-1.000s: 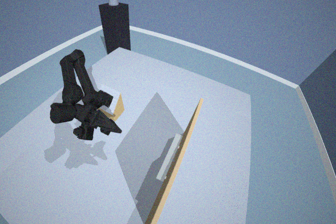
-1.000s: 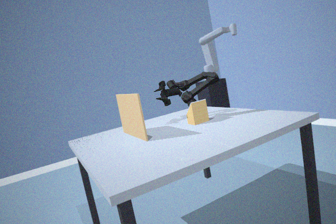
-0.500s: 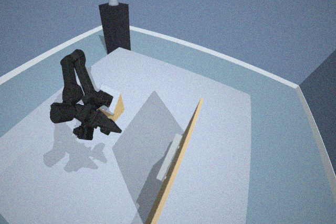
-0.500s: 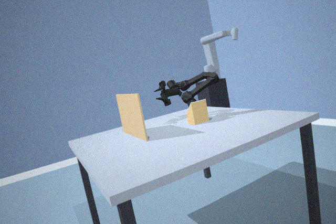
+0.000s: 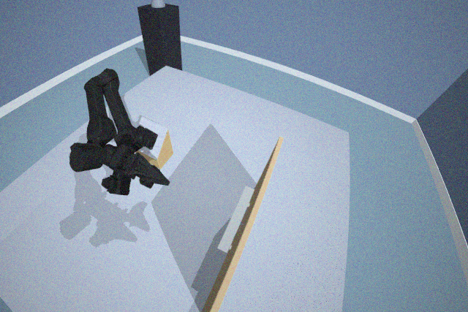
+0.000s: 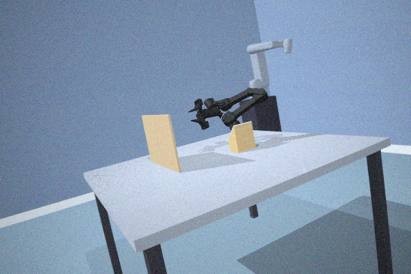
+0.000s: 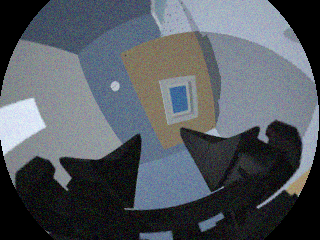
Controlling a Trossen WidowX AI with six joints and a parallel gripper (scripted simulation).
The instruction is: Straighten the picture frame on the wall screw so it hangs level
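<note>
My gripper tip is 20 cm short of the picture frame, 3 cm to the right of it and 9 cm above it. Also, from my gripper tip: board: 21 cm ahead, 2 cm to the left, 10 cm below.
</note>
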